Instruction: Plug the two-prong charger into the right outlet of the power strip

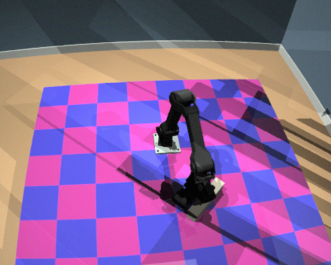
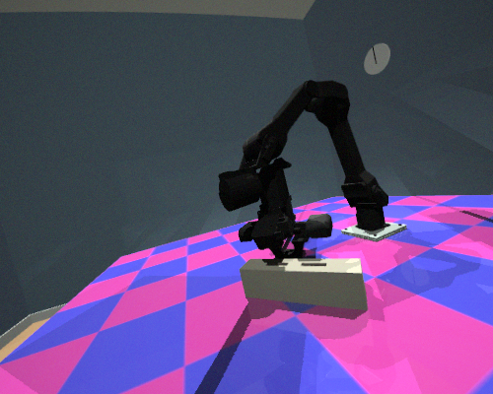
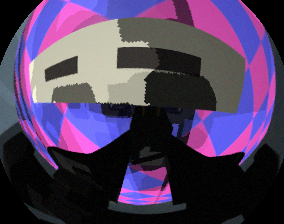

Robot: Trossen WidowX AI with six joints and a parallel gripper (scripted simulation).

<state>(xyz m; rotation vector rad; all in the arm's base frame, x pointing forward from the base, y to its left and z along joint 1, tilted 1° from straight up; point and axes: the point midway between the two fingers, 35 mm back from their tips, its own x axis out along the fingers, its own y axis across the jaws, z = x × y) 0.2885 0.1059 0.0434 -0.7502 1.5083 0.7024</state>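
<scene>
The black two-prong charger is 20 mm to the left of my gripper tip, 10 mm ahead of it and 10 mm above it.
</scene>
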